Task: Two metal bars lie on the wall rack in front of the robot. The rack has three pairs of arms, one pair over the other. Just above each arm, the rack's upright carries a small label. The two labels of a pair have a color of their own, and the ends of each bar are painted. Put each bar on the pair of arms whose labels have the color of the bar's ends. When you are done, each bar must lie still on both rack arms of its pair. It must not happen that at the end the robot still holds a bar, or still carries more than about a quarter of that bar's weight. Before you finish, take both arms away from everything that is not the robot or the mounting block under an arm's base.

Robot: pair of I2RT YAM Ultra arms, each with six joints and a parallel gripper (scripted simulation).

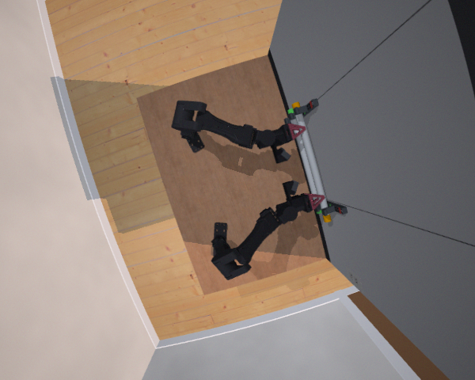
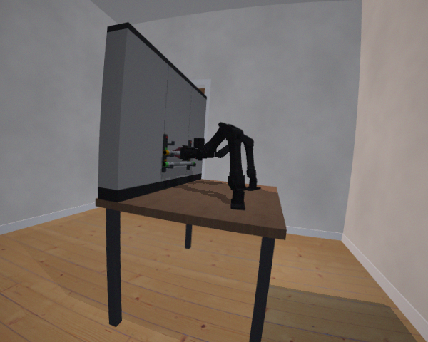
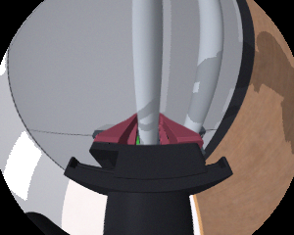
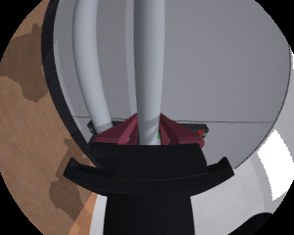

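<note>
The metal bar is 150 mm to the left of my right hand. Also, from my right hand: green-ended bar: 160 mm to the left, 80 mm below; then grey wall panel: 90 mm ahead, 170 mm to the left, 170 mm above.
The metal bar is 150 mm to the right of my left hand and 10 mm ahead of it. Round my left hand: green-ended bar: 140 mm to the right, 80 mm below, 10 mm ahead; grey wall panel: 170 mm above, 120 mm to the right, 110 mm ahead.
</note>
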